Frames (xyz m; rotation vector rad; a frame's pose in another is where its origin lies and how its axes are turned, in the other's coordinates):
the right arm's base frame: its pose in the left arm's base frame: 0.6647 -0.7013 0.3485 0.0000 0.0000 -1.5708
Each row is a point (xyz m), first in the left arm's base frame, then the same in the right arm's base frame.
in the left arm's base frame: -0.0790 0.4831 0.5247
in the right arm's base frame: -1.1844 -0.7437 0.1762
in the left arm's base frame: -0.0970 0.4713 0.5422
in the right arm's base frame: -1.1726 -0.7617 0.1937
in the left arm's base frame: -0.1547 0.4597 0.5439
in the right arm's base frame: -1.1610 -0.8194 0.1954
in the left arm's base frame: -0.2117 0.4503 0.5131
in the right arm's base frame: -1.1516 -0.8764 0.1646
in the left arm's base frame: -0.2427 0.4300 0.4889
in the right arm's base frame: -1.1313 -0.9074 0.1404
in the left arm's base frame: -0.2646 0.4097 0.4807
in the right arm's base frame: -1.1110 -0.9293 0.1322
